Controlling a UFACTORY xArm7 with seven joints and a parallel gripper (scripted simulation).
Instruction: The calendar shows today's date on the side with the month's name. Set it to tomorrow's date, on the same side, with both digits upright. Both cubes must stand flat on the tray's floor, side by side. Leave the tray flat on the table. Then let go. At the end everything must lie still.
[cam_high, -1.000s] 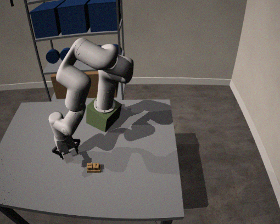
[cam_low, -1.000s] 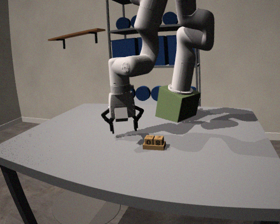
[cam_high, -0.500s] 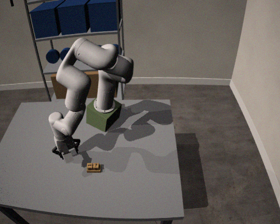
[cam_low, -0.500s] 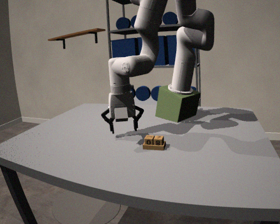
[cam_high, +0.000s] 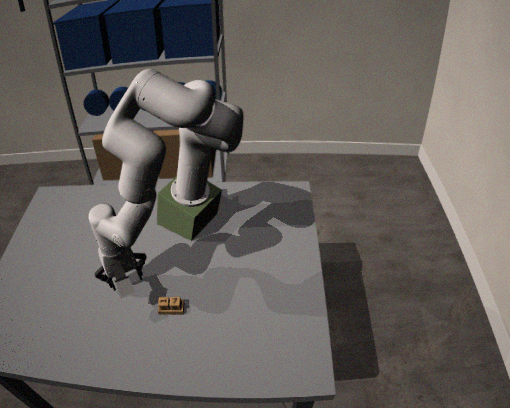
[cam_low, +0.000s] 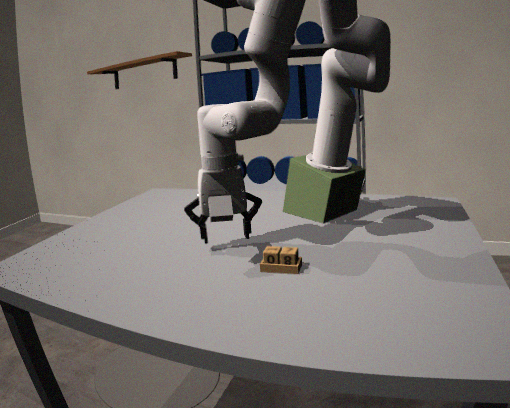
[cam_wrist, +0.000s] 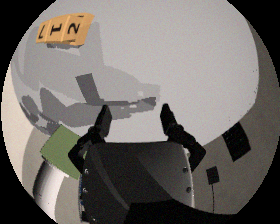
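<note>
Now: hand 12 cm to the right of the cube and 10 cm short of it. The rest, counted from my hand: wooden calendar tray: 14 cm to the left, 10 cm ahead, 2 cm below.
</note>
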